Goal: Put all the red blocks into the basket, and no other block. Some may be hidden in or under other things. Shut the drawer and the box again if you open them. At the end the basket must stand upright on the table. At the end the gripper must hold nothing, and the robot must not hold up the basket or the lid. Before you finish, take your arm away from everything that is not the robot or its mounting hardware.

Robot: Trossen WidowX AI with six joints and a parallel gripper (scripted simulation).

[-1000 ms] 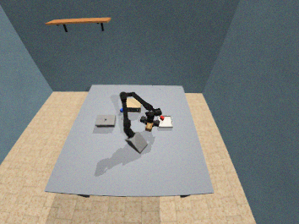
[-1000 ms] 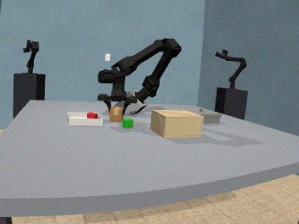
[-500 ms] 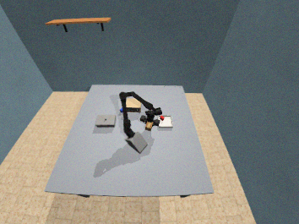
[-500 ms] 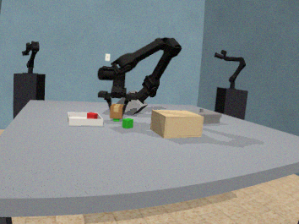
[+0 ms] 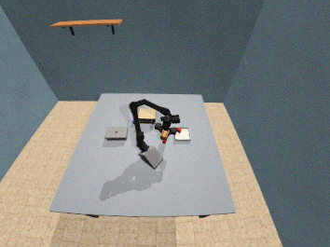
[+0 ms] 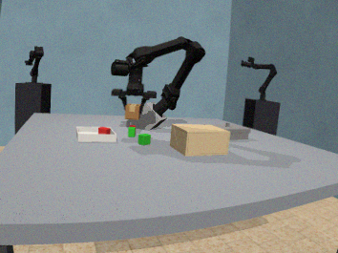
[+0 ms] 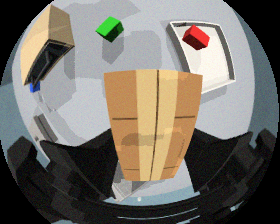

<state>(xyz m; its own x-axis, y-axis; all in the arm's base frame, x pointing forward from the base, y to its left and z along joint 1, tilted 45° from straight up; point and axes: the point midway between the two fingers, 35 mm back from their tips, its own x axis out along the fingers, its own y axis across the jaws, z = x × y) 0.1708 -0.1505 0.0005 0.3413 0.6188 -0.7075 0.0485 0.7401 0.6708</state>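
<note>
Right now the white shallow basket is 100 mm ahead of my hand, 140 mm to the right of it and 110 mm below it. Also, from my hand: blue block: 110 mm ahead, 360 mm to the left, 110 mm below; small brown box: 20 mm below; drawer unit: 210 mm ahead, 250 mm to the left, 90 mm below.
</note>
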